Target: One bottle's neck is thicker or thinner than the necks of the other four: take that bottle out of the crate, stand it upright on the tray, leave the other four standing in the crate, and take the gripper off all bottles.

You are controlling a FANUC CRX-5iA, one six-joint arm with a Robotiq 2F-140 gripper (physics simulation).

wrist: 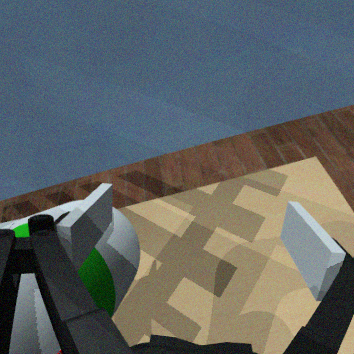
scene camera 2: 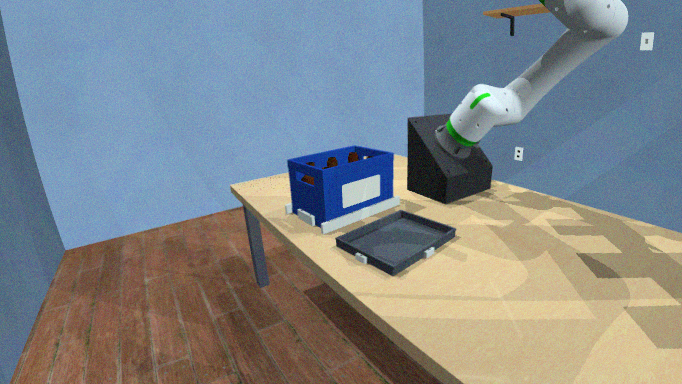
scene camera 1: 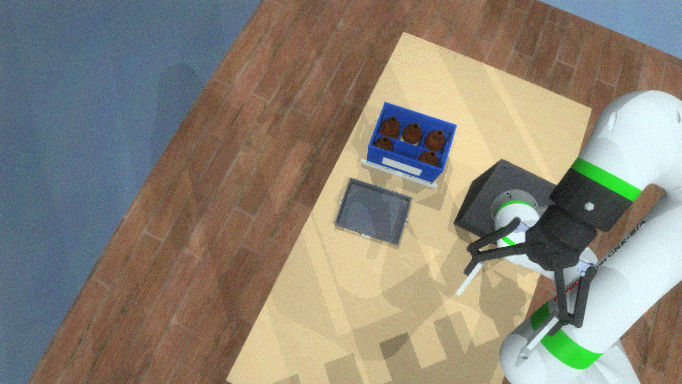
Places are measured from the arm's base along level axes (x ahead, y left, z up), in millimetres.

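Where they show: gripper, between the fingertips: point(wrist: 197, 211) point(scene camera 1: 493, 317); arm's base, origin of its link: point(scene camera 2: 451, 143) point(scene camera 1: 513, 209).
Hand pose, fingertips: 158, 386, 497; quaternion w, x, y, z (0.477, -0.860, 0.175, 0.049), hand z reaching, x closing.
Each offset is from my fingertips to the top centre of the thing, as dx, dy, dz. "pt": to the spot under its first point.
The blue crate @(+251, -492, -497) point(scene camera 1: 427, 174) point(scene camera 2: 307, 197) stands on the table. Brown bottles stand in it: a left point(scene camera 1: 390, 130), a middle point(scene camera 1: 412, 135) and a right one @(+167, -547, -510) point(scene camera 1: 435, 142) in the back row, and a left point(scene camera 1: 384, 145) and a right one @(+162, -459, -510) point(scene camera 1: 429, 159) in the front row. The front middle compartment holds no bottle. I cannot tell which neck differs. The dark grey tray @(pt +273, -210, -667) point(scene camera 1: 372, 212) point(scene camera 2: 395, 243) lies in front of the crate and is empty. My gripper point(scene camera 1: 491, 325) point(wrist: 197, 211) is open and empty, high up and well away from crate and tray; scene camera 2 does not show it.
White strips @(pt +243, -389, -644) point(scene camera 1: 398, 173) point(scene camera 2: 360, 215) edge the crate's base, and small white blocks @(pt +404, -195, -662) point(scene camera 2: 361, 258) touch the tray. The arm's black pedestal point(scene camera 1: 475, 205) point(scene camera 2: 435, 170) stands right of the crate. A wooden shelf point(scene camera 2: 517, 10) hangs on the wall.
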